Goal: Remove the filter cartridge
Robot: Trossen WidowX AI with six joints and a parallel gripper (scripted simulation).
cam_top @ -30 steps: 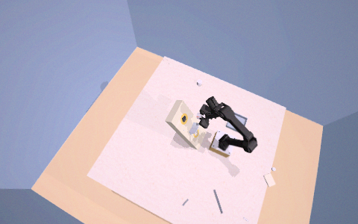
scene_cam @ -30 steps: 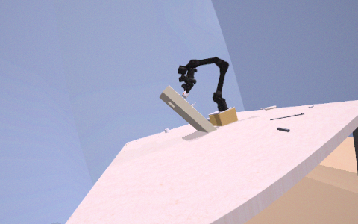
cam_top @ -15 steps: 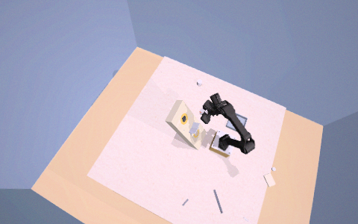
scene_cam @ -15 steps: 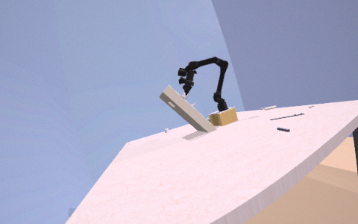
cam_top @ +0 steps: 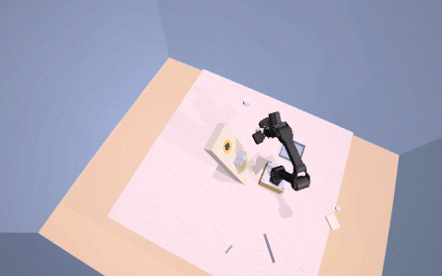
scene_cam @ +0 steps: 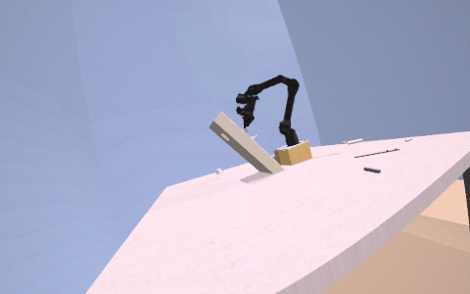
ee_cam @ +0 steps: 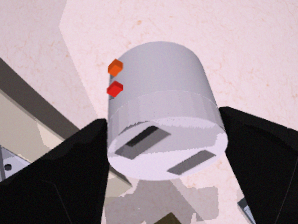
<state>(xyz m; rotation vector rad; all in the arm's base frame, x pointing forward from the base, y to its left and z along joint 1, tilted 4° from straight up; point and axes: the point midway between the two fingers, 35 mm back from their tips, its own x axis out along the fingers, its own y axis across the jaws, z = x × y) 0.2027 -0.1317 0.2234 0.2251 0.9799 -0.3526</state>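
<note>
Right now the grey-blue tray is 27 cm below my gripper tip, 25 cm behind it and 15 cm to the right of it. Also, from my gripper tip: round pale filter cartridge right at my gripper tip; beige block 69 cm behind, 28 cm below, 13 cm to the left; short dark piece 63 cm to the left, 28 cm below, 22 cm behind.
</note>
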